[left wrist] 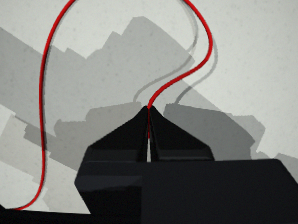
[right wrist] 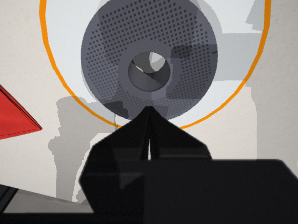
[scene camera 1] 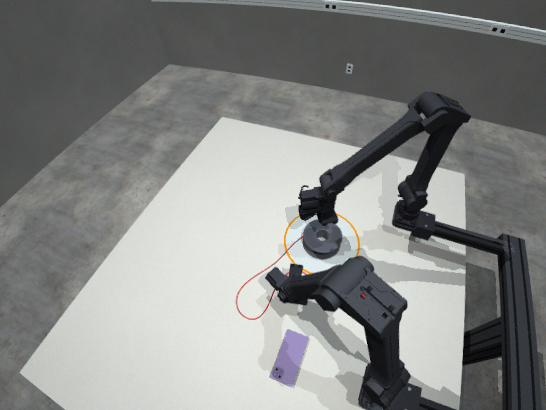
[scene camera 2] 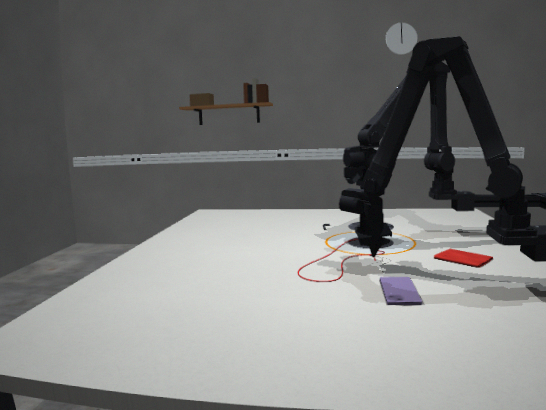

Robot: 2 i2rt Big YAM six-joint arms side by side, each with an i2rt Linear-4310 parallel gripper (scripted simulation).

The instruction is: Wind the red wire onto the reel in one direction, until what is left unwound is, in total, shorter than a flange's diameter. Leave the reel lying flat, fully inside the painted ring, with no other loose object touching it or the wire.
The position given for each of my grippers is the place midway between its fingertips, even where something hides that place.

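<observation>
Dark grey reel [scene camera 1: 313, 230]. My left gripper [scene camera 2: 373, 256]. My right gripper [right wrist: 149, 112], dark grey reel [right wrist: 110, 43]. My left gripper [left wrist: 148, 112]. Dark grey reel out of frame in the left wrist view.
</observation>
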